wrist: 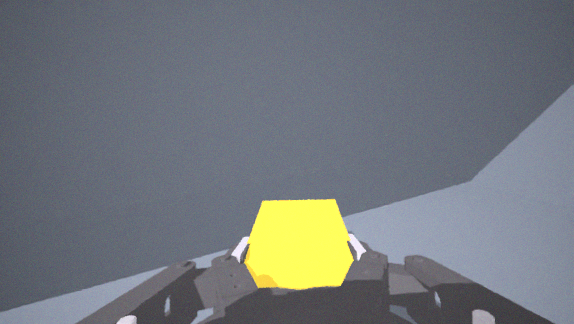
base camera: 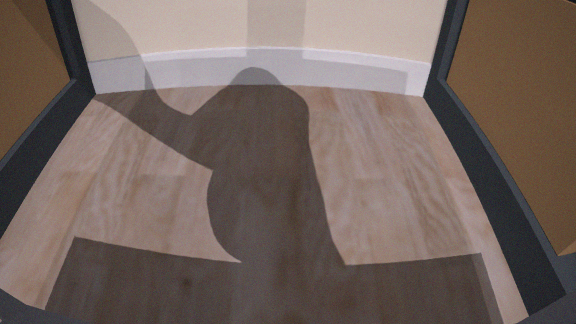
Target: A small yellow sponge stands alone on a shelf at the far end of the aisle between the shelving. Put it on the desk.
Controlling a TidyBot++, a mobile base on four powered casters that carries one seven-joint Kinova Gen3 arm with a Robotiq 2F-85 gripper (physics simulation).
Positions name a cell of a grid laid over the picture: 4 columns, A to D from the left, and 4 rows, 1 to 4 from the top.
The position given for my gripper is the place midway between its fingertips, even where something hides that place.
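Observation:
Wrist view: my gripper (wrist: C4), a yellow sponge (wrist: C4). Yellow sponge out of frame in the base camera view.

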